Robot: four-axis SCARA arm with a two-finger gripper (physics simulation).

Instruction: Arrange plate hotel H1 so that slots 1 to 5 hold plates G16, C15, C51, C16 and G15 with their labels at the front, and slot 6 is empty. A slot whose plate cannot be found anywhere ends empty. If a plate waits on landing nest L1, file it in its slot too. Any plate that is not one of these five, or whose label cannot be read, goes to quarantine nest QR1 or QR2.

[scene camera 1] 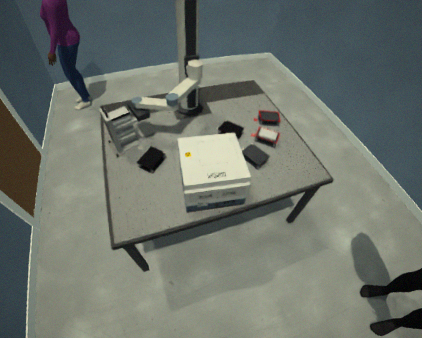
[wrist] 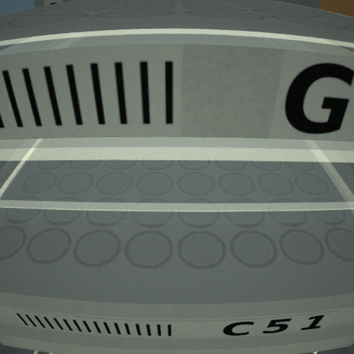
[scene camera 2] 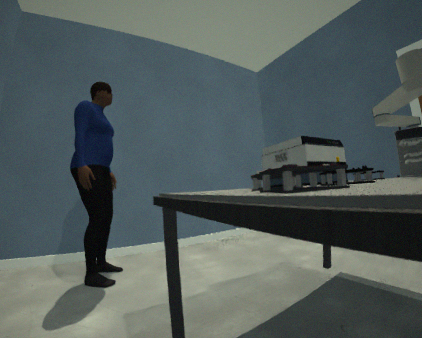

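Observation:
Plate hotel H1 (scene camera 1: 113,134) (scene camera 2: 407,169) stands at the table's back left, with a white-topped plate (scene camera 1: 119,113) at its top. In the wrist view a plate (wrist: 225,92) fills the width; its label shows a barcode and a G, the rest cut off. It appears to be plate G15. Plate C51 (wrist: 172,320) lies below it, label facing the camera. My gripper is shut on plate G15. The fingertips do not show in the wrist view and are too small to make out in scene camera 1; the arm's end is beside the hotel's top.
A large white instrument (scene camera 1: 214,161) (scene camera 2: 325,152) stands mid-table. Dark nests (scene camera 1: 151,158) (scene camera 1: 231,128) (scene camera 1: 256,155) stand around it, another (scene camera 1: 140,110) behind the hotel. Two red-rimmed nests (scene camera 1: 269,111) (scene camera 1: 277,141) are at the right; the nearer bears a white-topped item (scene camera 1: 267,134). People stand off the table.

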